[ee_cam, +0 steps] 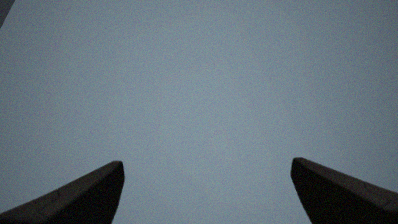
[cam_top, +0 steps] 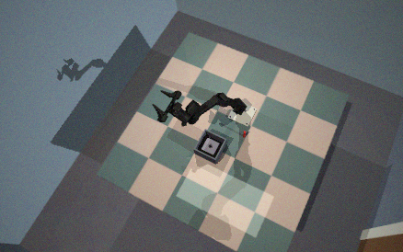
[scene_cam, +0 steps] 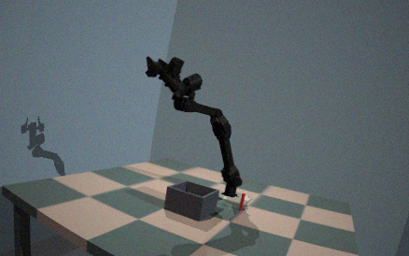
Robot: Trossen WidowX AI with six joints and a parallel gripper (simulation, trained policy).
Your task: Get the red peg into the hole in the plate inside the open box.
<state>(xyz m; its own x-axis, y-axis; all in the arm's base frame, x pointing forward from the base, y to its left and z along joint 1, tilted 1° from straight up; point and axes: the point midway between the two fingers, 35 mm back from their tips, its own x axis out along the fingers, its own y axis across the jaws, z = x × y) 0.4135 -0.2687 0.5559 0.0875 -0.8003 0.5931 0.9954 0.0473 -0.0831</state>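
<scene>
Right now the red peg is 55 cm below my gripper tip, 41 cm to the left of it and 25 cm behind it. The rest, counted from my gripper tip: grey plate 55 cm below, 26 cm to the left, 6 cm behind; then dark box 57 cm below, 26 cm to the left, 6 cm behind.
</scene>
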